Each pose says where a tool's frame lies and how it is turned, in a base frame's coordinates. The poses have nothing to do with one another.
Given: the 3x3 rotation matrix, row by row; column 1 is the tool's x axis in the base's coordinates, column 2 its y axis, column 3 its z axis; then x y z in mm. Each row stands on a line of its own.
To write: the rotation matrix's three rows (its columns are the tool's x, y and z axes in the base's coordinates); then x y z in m. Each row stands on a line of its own. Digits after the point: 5 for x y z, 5 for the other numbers.
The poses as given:
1:
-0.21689 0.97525 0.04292
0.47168 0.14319 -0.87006
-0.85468 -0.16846 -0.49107
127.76 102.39 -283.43
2:
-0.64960 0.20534 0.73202
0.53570 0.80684 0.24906
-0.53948 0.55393 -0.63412
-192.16 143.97 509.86
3:
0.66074 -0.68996 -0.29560
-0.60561 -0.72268 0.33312
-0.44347 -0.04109 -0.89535
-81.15 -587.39 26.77
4:
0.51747 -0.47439 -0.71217
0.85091 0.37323 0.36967
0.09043 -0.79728 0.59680
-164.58 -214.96 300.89
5:
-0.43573 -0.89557 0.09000
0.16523 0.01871 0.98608
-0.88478 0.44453 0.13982
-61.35 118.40 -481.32
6:
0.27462 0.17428 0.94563
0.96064 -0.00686 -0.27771
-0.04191 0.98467 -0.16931
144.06 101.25 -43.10
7:
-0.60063 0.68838 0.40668
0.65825 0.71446 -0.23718
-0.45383 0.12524 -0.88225
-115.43 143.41 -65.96
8:
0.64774 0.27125 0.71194
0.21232 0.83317 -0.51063
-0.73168 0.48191 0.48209
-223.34 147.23 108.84
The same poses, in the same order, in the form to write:
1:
-0.21689 0.97525 0.04292
0.47168 0.14319 -0.87006
-0.85468 -0.16846 -0.49107
0.12776 0.10239 -0.28343

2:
-0.64960 0.20534 0.73202
0.53570 0.80684 0.24906
-0.53948 0.55393 -0.63412
-0.19216 0.14397 0.50986

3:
0.66074 -0.68996 -0.29560
-0.60561 -0.72268 0.33312
-0.44347 -0.04109 -0.89535
-0.08115 -0.58739 0.02677

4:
0.51747 -0.47439 -0.71217
0.85091 0.37323 0.36967
0.09043 -0.79728 0.59680
-0.16458 -0.21496 0.30089

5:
-0.43573 -0.89557 0.09000
0.16523 0.01871 0.98608
-0.88478 0.44453 0.13982
-0.06135 0.11840 -0.48132

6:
0.27462 0.17428 0.94563
0.96064 -0.00686 -0.27771
-0.04191 0.98467 -0.16931
0.14406 0.10125 -0.04310

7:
-0.60063 0.68838 0.40668
0.65825 0.71446 -0.23718
-0.45383 0.12524 -0.88225
-0.11543 0.14341 -0.06596

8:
0.64774 0.27125 0.71194
0.21232 0.83317 -0.51063
-0.73168 0.48191 0.48209
-0.22334 0.14723 0.10884

